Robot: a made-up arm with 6 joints. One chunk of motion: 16 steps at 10 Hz.
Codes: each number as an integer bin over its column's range. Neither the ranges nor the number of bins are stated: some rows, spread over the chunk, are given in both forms.
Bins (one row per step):
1: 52 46 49 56 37 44
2: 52 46 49 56 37 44
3: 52 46 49 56 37 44
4: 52 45 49 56 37 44
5: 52 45 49 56 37 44
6: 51 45 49 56 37 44
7: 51 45 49 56 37 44
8: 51 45 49 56 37 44
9: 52 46 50 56 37 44
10: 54 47 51 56 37 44
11: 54 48 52 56 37 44
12: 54 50 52 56 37 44
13: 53 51 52 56 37 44
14: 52 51 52 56 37 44
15: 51 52 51 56 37 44
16: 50 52 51 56 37 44
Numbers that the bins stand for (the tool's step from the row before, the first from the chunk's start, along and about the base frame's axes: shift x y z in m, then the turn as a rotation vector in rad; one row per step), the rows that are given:
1: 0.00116 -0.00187 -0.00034 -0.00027 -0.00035 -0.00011
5: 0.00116 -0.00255 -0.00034 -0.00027 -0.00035 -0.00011
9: 0.00116 -0.00187 0.00034 -0.00027 -0.00035 -0.00011
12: 0.00209 0.00084 0.00172 -0.00027 -0.00035 -0.00011
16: 0.00023 0.00219 0.00103 -0.00027 -0.00035 -0.00011
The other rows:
2: 0.00116 -0.00187 -0.00034 -0.00027 -0.00035 -0.00011
3: 0.00116 -0.00187 -0.00034 -0.00027 -0.00035 -0.00011
4: 0.00116 -0.00255 -0.00034 -0.00027 -0.00035 -0.00011
6: 0.00070 -0.00255 -0.00034 -0.00027 -0.00035 -0.00011
7: 0.00070 -0.00255 -0.00034 -0.00027 -0.00035 -0.00011
8: 0.00070 -0.00255 -0.00034 -0.00027 -0.00035 -0.00011
10: 0.00209 -0.00119 0.00103 -0.00027 -0.00035 -0.00011
11: 0.00209 -0.00052 0.00172 -0.00027 -0.00035 -0.00011
13: 0.00163 0.00152 0.00172 -0.00027 -0.00035 -0.00011
14: 0.00116 0.00152 0.00172 -0.00027 -0.00035 -0.00011
15: 0.00070 0.00219 0.00103 -0.00027 -0.00035 -0.00011

